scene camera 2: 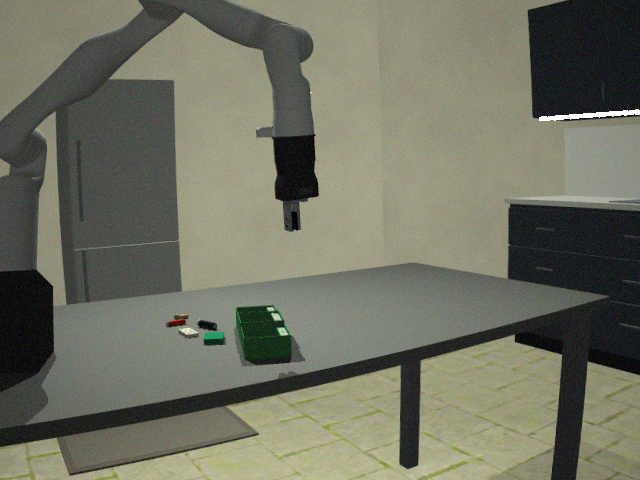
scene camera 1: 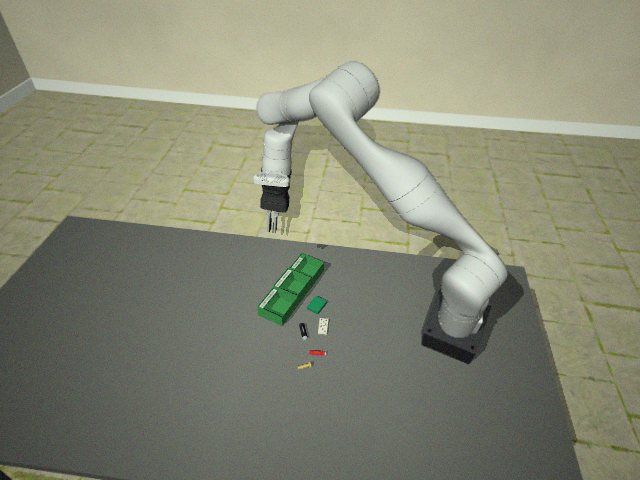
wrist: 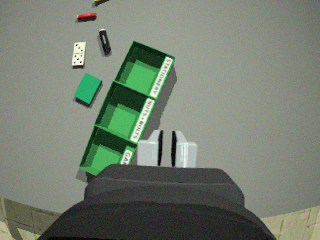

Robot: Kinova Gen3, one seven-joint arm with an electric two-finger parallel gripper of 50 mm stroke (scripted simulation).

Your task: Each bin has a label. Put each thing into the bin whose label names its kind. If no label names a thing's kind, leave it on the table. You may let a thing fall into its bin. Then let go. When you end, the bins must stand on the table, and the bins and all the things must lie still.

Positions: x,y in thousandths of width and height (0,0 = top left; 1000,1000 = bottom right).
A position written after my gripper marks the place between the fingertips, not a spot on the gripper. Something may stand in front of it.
Labels:
my gripper: scene camera 2 457,480; scene camera 1 424,480; wrist 523,598
green three-compartment bin: scene camera 2 409,707; scene camera 1 474,570; wrist 392,465

